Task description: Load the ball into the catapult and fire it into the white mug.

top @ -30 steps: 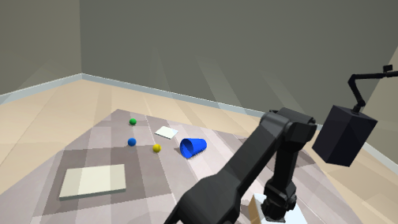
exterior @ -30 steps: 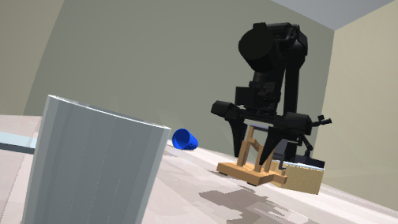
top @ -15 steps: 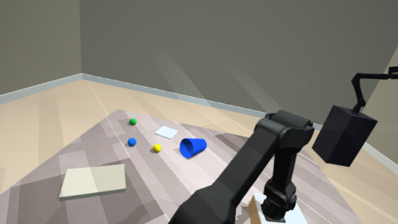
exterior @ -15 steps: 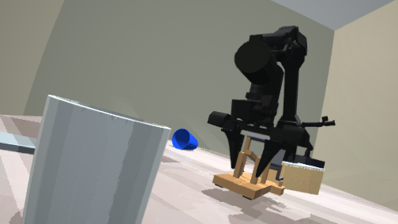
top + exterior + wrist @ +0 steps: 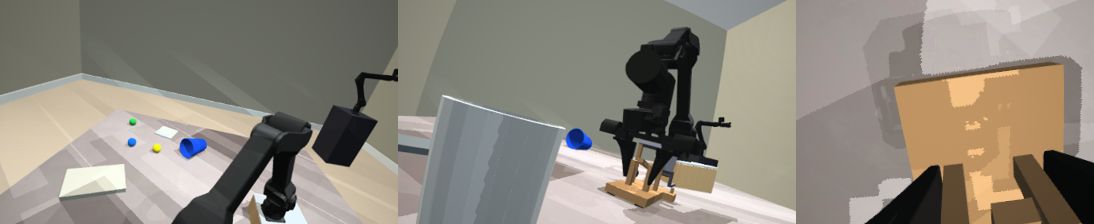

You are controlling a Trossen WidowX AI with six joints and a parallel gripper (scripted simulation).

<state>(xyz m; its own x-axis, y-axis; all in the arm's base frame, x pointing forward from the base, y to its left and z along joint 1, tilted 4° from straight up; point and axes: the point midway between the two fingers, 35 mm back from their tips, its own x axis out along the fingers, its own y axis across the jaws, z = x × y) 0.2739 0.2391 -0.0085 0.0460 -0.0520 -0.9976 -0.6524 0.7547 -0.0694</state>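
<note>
The black ball is 190 mm to the right of my gripper tip, 90 mm behind it and 20 mm below it. Round my gripper tip: white mug: 220 mm ahead, 180 mm to the left; then pale slab: 340 mm ahead, 310 mm to the right, 20 mm below; then wooden catapult: 60 mm behind, 40 mm to the right, 20 mm above.
</note>
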